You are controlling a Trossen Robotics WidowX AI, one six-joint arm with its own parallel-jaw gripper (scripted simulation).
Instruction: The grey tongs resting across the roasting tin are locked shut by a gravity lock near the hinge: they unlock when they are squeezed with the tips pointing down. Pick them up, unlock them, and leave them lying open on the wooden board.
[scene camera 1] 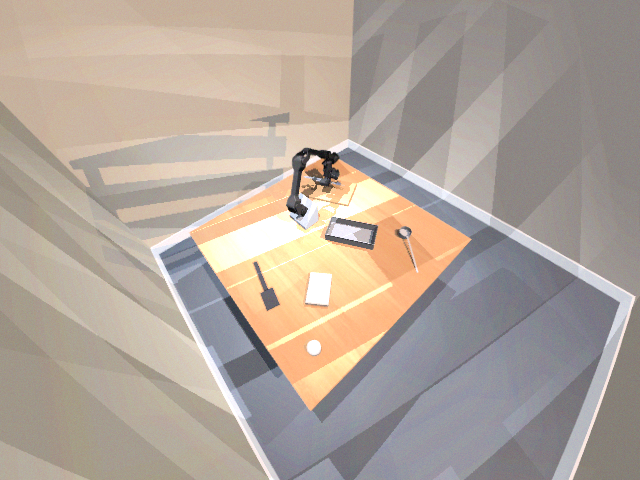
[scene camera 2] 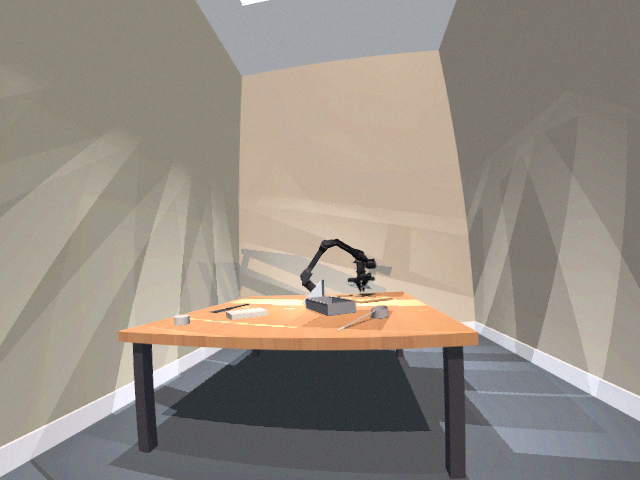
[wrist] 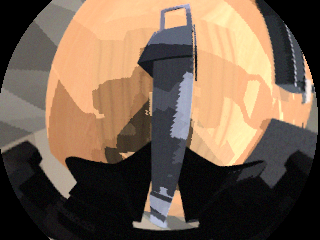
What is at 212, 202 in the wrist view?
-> My gripper.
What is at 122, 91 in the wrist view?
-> A wooden board.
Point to a white block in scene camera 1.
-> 318, 294
